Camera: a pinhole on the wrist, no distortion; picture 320 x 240 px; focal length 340.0 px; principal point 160.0 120.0 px. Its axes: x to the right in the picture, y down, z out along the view. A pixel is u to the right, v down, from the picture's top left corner.
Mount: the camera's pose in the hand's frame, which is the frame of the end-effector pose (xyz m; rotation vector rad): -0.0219 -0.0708 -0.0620 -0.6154 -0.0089 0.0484
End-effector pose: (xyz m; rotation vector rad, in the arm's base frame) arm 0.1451 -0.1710 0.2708 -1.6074 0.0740 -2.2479
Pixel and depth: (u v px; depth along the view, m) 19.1 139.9 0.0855
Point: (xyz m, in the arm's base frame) 0.1612 -0.1328 0.2238
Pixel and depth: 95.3 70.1 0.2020
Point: 0.2790 -0.1476 0.2500
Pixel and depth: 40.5 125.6 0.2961
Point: 0.3724 -0.1886 0.1871
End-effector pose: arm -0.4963 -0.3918 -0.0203 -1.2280 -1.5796 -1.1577
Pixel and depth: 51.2 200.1 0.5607
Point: -0.1269 -0.0969 -0.2468
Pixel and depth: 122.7 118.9 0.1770
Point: -0.4628 -0.3193 -0.0791
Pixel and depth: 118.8 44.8 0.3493
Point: -0.4339 -0.1424 -0.1421
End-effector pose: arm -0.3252 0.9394 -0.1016 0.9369 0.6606 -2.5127
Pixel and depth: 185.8 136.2 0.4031
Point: -0.3656 0.6537 0.0176
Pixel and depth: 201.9 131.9 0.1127
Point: -0.3325 0.9278 -0.0752
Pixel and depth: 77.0 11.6 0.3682
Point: -0.3789 0.7588 0.1698
